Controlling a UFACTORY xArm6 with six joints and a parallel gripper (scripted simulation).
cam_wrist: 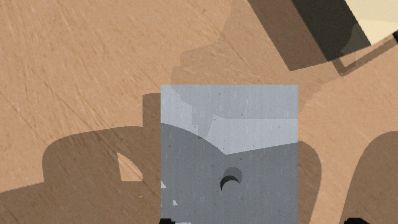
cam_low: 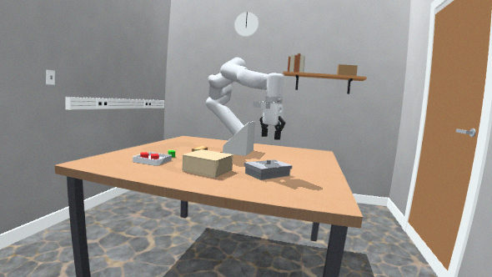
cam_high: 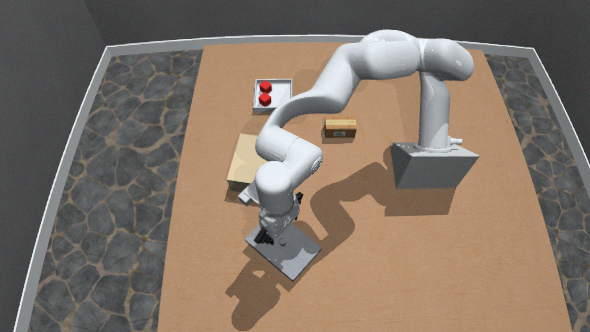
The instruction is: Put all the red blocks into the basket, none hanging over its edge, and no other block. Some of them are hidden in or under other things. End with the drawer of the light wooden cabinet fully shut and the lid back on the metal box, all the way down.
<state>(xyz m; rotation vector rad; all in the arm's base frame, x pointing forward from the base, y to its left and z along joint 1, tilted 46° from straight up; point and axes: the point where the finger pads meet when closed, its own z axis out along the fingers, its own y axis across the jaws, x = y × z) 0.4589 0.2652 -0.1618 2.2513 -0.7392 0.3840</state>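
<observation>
My gripper is now 45 cm to the left of the taped cardboard box, 17 cm past it and 15 cm above it. The rest, counted from my hand: metal box 16 cm below; then flat lid 14 cm below; then white basket 59 cm to the right, 17 cm below, 8 cm ahead.
</observation>
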